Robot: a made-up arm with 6 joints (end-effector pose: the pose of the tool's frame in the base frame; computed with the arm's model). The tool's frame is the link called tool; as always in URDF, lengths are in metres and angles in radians.
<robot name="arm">
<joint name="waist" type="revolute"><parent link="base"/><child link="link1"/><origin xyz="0.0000 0.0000 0.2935" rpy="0.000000 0.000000 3.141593"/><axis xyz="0 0 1"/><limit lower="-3.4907" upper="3.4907"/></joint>
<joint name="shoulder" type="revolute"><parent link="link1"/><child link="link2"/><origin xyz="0.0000 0.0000 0.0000" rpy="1.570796 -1.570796 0.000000"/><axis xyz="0 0 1"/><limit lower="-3.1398" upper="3.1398"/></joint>
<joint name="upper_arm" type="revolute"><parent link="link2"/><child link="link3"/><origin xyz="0.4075 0.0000 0.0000" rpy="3.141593 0.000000 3.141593"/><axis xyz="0 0 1"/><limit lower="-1.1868" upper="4.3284"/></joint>
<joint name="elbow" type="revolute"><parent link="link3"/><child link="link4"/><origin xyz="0.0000 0.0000 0.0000" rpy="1.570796 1.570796 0.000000"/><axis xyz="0 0 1"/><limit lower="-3.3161" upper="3.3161"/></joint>
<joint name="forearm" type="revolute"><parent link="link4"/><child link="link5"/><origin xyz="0.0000 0.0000 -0.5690" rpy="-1.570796 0.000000 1.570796"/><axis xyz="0 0 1"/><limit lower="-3.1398" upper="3.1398"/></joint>
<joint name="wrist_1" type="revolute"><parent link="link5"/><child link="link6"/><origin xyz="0.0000 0.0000 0.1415" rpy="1.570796 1.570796 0.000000"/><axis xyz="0 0 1"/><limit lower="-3.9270" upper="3.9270"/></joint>
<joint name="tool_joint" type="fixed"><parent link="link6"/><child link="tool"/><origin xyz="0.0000 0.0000 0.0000" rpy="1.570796 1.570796 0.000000"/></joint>
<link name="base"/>
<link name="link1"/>
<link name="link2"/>
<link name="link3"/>
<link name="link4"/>
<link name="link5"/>
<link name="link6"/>
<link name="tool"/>
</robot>
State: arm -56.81 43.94 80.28 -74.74 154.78 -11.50
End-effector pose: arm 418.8 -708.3 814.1 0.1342 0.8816 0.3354 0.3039
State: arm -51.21 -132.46 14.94 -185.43 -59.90 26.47
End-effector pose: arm -383.4 701.8 313.7 -0.2821 -0.0759 0.8966 0.3329
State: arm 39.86 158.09 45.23 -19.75 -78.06 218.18
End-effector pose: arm -1.4 -174.7 -590.3 -0.1258 0.2440 -0.9502 0.1474
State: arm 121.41 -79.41 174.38 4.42 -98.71 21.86
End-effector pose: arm 406.5 -395.0 -181.0 0.8336 -0.4712 0.0992 0.2707
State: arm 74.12 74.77 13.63 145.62 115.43 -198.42
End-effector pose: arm 89.6 741.6 -59.2 -0.3702 0.9286 -0.0241 0.0008
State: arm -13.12 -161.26 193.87 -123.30 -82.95 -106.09
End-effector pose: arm 432.5 -21.0 -258.5 -0.7531 -0.5586 -0.1085 0.3303
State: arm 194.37 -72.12 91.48 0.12 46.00 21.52
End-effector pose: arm 869.4 368.8 579.0 0.9363 0.1656 -0.2264 0.2114
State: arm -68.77 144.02 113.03 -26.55 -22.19 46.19
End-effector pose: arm 133.5 -693.3 -383.4 0.1223 0.4103 -0.3752 0.8222
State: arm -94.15 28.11 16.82 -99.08 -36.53 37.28
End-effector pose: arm -30.0 -722.4 404.5 0.4936 -0.2428 -0.4208 0.7213
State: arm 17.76 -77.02 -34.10 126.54 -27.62 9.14
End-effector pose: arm -80.8 62.6 855.8 -0.7504 -0.1361 -0.4530 0.4617
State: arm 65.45 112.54 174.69 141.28 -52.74 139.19
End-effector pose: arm 133.9 558.8 681.7 0.8072 -0.3559 0.4496 0.1397
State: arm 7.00 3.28 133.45 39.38 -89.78 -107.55
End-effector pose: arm -395.9 -158.8 1077.2 0.8067 -0.3990 0.1011 0.4240
